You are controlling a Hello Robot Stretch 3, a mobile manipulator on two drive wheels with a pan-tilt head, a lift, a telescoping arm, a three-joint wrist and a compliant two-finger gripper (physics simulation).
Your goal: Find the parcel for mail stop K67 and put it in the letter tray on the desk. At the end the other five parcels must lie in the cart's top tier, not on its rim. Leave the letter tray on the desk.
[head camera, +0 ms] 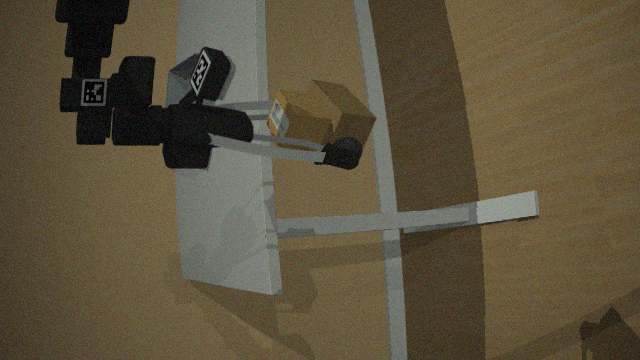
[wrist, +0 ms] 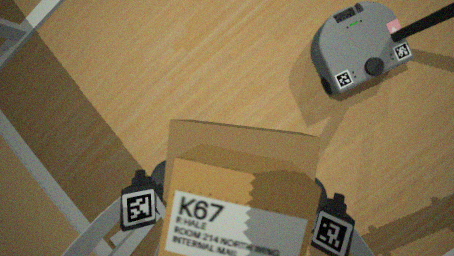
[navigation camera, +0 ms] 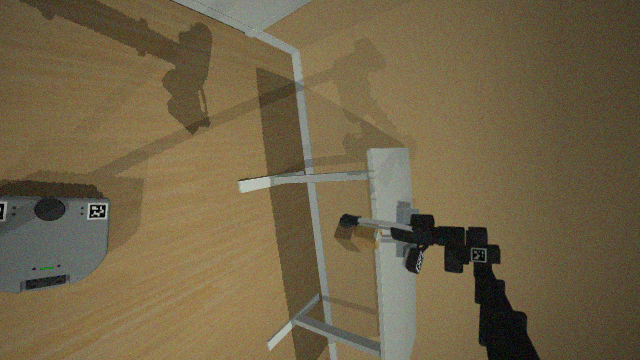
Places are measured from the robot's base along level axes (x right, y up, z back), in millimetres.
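Where they show: gripper, fingertip midpoint: [navigation camera: 347,228]; robot's base, link origin: [navigation camera: 51,208].
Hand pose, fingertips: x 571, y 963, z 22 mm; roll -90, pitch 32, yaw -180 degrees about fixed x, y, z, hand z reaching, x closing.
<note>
Each offset is from my fingertips to the top centre of the thing. "*": to the spot under its first point. Level surfaces: height alone.
The brown K67 parcel @[dz +10, dx -8, dy +93 mm] [head camera: 305,117] [navigation camera: 366,236] [wrist: 215,177] is held between the fingers, its label readable in the wrist view and a wider brown part beyond it. My gripper [head camera: 342,136] [navigation camera: 351,231] [wrist: 236,186] is shut on it, the fingertips at opposite sides; the far finger is mostly hidden in the head view. The white desk @[dy -13 mm] [head camera: 225,245] [navigation camera: 395,305] appears sideways in the head and navigation views. The grey-blue letter tray @[dz +91, dx +778, dy +52 mm] [head camera: 181,72] [navigation camera: 402,249] is on it, largely hidden behind the gripper. The cart and the other five parcels do not show.
A desk leg @[* dz -236, dx +602, dy -739 mm] [head camera: 430,219] [navigation camera: 255,184] sticks out past the desk's edge; another desk leg [navigation camera: 280,335] shows in the navigation view. A pale skirting strip @[* dz -80, dx +1099, dy -907 mm] [head camera: 382,165] [navigation camera: 311,200] runs along the wall. My grey base [navigation camera: 65,245] [wrist: 355,47] stands on the wooden floor.
</note>
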